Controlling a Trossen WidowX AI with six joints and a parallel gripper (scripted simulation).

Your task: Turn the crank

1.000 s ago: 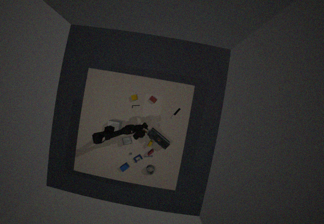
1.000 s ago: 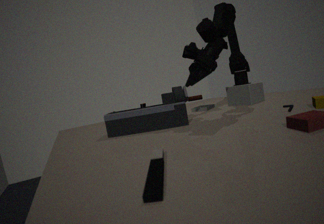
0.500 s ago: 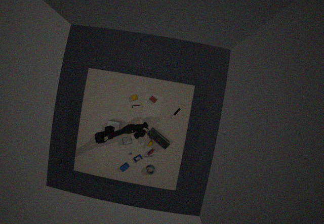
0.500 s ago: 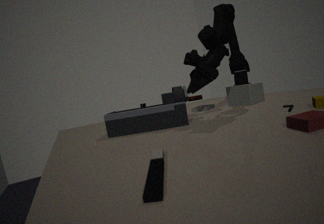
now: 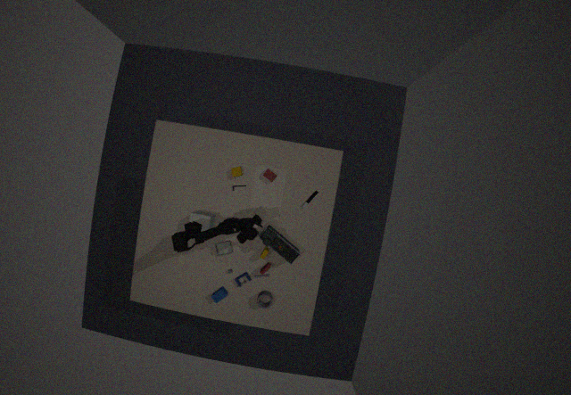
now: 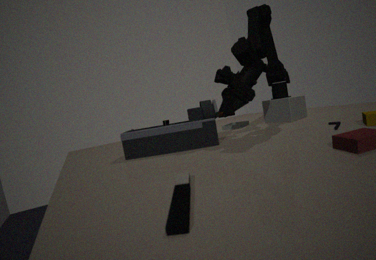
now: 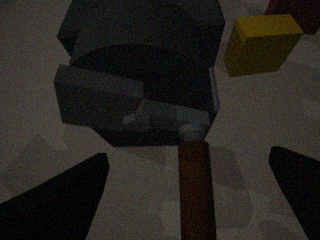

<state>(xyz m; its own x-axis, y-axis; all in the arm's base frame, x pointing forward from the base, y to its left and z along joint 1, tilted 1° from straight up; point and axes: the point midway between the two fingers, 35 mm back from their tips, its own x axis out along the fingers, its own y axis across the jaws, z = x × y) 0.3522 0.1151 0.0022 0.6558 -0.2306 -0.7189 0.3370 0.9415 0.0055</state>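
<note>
Right now my gripper tip is 2 cm past the brown crank handle. The rest, counted from my gripper tip: red pointer: 16 cm ahead, 3 cm to the right, 1 cm above; grey plate: 20 cm to the right, 18 cm behind, 7 cm below; blue piece: 51 cm to the right, 10 cm behind, 5 cm below.
</note>
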